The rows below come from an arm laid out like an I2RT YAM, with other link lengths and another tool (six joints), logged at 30 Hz.
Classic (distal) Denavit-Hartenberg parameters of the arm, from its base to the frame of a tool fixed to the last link. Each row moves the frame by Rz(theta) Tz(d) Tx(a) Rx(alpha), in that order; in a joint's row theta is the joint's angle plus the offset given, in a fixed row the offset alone. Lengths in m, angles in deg.
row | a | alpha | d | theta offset
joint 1 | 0.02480 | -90.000 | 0.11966 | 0.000
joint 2 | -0.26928 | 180.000 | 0.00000 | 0.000
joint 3 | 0.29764 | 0.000 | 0.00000 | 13.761
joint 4 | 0.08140 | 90.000 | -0.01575 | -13.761
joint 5 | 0.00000 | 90.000 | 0.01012 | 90.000
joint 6 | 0.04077 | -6.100 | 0.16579 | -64.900
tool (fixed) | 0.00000 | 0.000 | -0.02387 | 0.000
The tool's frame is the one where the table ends.
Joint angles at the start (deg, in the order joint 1, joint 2, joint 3, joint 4, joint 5, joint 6):
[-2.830, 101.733, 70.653, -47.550, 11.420, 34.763]
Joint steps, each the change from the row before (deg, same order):
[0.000, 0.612, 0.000, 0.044, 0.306, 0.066]
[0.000, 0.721, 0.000, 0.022, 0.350, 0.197]
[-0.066, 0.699, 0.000, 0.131, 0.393, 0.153]
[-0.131, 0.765, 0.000, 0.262, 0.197, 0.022]
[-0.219, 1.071, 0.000, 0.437, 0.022, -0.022]
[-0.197, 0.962, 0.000, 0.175, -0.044, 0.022]
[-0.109, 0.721, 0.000, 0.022, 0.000, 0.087]
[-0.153, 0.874, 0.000, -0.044, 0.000, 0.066]
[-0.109, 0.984, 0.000, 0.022, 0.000, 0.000]
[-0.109, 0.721, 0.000, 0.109, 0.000, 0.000]
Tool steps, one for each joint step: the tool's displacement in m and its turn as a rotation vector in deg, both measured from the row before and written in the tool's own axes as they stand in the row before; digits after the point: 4 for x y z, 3 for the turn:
[-0.0005, 0.0005, 0.0038, -0.635, -0.009, -0.049]
[-0.0007, 0.0007, 0.0046, -0.767, -0.044, 0.048]
[0.0000, 0.0007, 0.0044, -0.695, 0.058, 0.103]
[0.0000, 0.0002, 0.0050, -0.559, -0.072, 0.031]
[-0.0003, -0.0001, 0.0072, -0.606, -0.286, 0.020]
[-0.0008, 0.0006, 0.0066, -0.696, -0.418, -0.005]
[-0.0010, 0.0007, 0.0049, -0.620, -0.339, 0.003]
[-0.0012, 0.0011, 0.0060, -0.816, -0.443, -0.034]
[-0.0016, 0.0007, 0.0066, -0.842, -0.452, -0.154]
[-0.0008, 0.0004, 0.0049, -0.545, -0.294, -0.060]

